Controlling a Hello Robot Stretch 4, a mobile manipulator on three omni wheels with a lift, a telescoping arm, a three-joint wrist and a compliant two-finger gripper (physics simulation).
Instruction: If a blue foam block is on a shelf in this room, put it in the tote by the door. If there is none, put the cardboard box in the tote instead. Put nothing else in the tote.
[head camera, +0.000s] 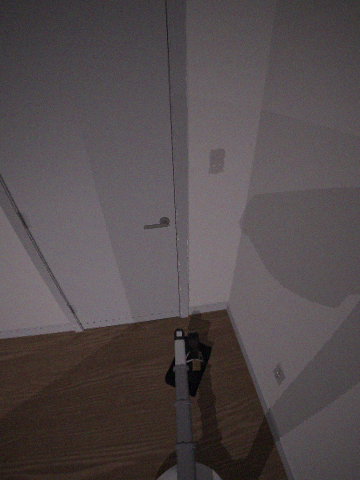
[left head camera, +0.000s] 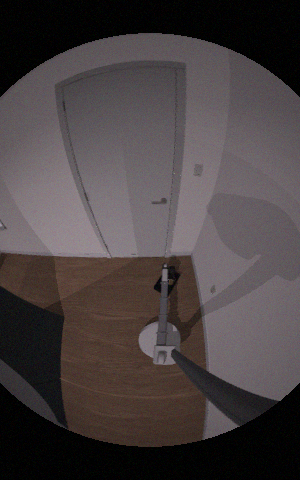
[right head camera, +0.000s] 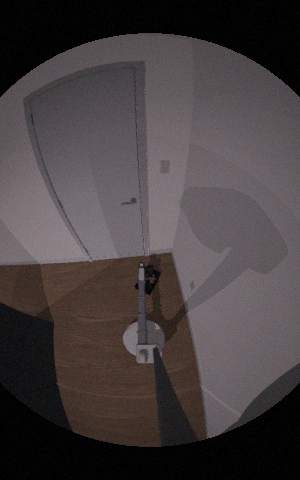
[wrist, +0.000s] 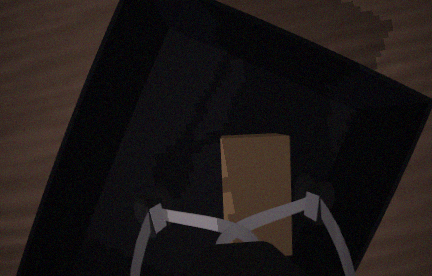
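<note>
The black tote sits on the wood floor by the door. The brown cardboard box is inside the tote's outline, near its right side in the wrist view. My gripper is over the tote and open, with dark gaps between the box and both fingertips. The fingers' curved bands and the dark wrist part cover the box's near end. Whether the box rests on the tote's bottom is hard to tell. No blue foam block or shelf shows.
My extended arm reaches forward over the floor. A wall with an outlet runs close on the right. A large dark shape is at the lower left of both side head views.
</note>
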